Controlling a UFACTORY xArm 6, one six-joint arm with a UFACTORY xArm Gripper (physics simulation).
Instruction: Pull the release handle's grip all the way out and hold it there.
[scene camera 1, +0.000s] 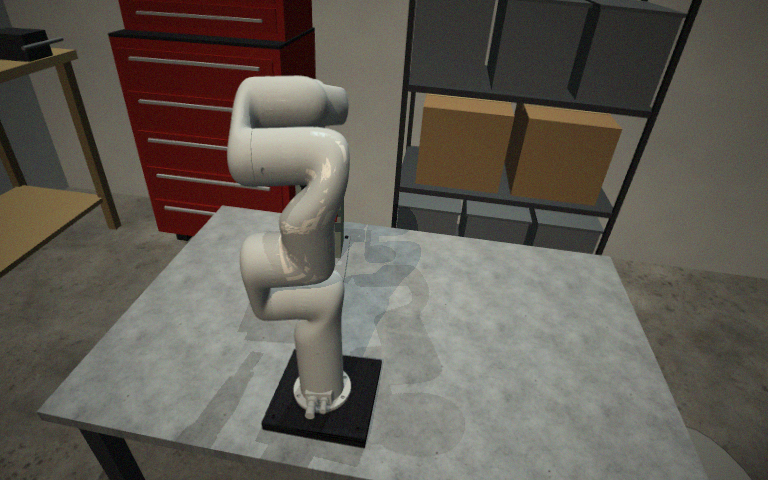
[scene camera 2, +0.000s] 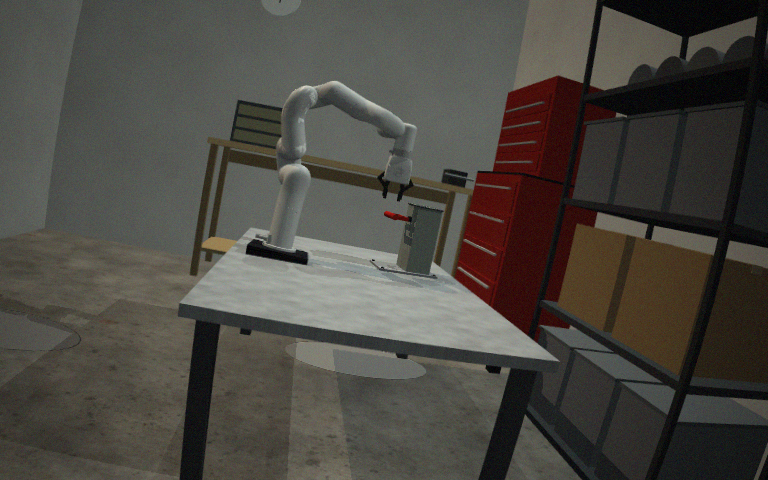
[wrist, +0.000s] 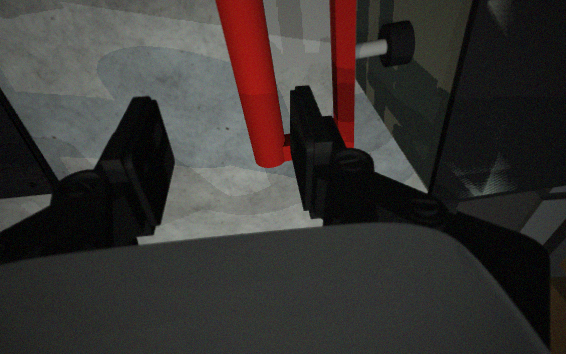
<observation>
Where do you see my gripper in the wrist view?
229, 124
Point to my gripper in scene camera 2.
391, 199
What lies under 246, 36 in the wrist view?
A red release handle grip.
</observation>
